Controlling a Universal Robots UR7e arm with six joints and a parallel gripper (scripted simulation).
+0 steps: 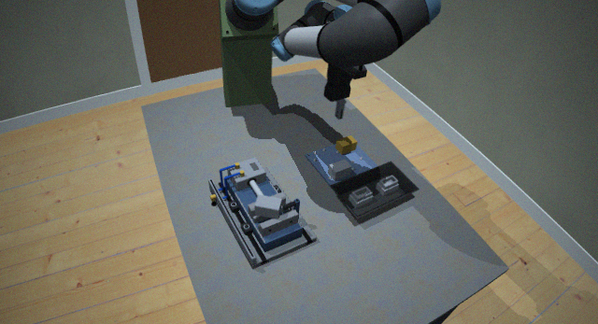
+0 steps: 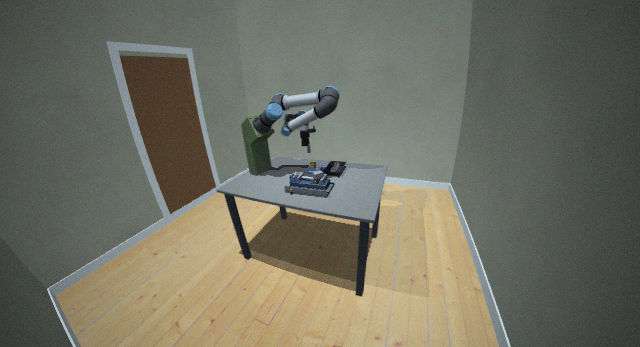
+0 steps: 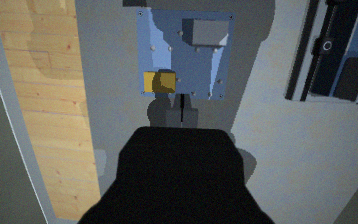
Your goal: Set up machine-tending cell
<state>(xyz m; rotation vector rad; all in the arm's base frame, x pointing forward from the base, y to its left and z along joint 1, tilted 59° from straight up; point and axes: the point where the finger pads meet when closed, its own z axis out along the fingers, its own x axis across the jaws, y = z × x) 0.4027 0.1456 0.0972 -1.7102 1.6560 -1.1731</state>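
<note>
The brass blank lies 20 mm ahead of my hand, 40 mm to the left of it and 140 mm below it. From my hand the other things lie so: vise 70 mm ahead, 350 mm to the right, 130 mm below.
</note>
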